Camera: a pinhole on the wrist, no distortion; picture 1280 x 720 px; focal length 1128.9 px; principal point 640.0 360.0 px. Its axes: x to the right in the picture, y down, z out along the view. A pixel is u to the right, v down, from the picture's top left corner.
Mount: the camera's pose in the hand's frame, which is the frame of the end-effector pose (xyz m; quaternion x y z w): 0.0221 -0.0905 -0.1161 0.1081 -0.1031 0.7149 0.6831
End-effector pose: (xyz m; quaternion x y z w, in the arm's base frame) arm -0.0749 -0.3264 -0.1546 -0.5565 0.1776 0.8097 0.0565
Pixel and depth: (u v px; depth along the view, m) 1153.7 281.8 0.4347
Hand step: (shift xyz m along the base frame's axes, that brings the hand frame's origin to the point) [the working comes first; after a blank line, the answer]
In the camera's frame: 0.1978 -0.0301 0.4347

-0.3254 0.1467 0.0615
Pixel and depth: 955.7 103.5 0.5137
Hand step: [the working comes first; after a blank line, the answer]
In the camera's frame: 0.1437 -0.1167 0.5137

-0.3909 0.2241 -0.0185
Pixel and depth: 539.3 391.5 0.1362
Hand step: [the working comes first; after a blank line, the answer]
In the camera's frame: -0.0121 0.0038 0.1362

0.0243 0.1340 -0.0478
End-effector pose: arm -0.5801 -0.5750 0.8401 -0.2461 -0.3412 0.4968 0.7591
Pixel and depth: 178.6 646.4 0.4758
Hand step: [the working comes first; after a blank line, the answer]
In the camera's frame: -0.1945 0.1207 0.4758

0.0103 -0.2299 0.4595
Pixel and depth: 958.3 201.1 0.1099
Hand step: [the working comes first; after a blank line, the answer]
In the camera's frame: 0.0310 -0.0155 0.1099

0.0661 -0.0010 0.0751
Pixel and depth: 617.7 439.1 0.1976
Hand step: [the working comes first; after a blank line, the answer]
In the camera's frame: -0.0039 0.0138 0.1976

0.0383 -0.0463 0.1584
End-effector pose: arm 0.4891 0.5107 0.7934 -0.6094 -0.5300 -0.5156 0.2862
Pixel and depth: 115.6 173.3 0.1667
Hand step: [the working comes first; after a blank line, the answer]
In the camera's frame: -0.0774 -0.0276 0.1667

-0.1984 0.0958 0.0034
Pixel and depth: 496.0 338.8 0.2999
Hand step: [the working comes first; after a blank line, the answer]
In the camera's frame: -0.0383 -0.0056 0.2999

-0.1540 0.2133 -0.0598
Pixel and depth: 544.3 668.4 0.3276
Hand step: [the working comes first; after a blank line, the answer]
In the camera's frame: -0.0278 0.0895 0.3276

-0.1378 0.2071 -0.1579
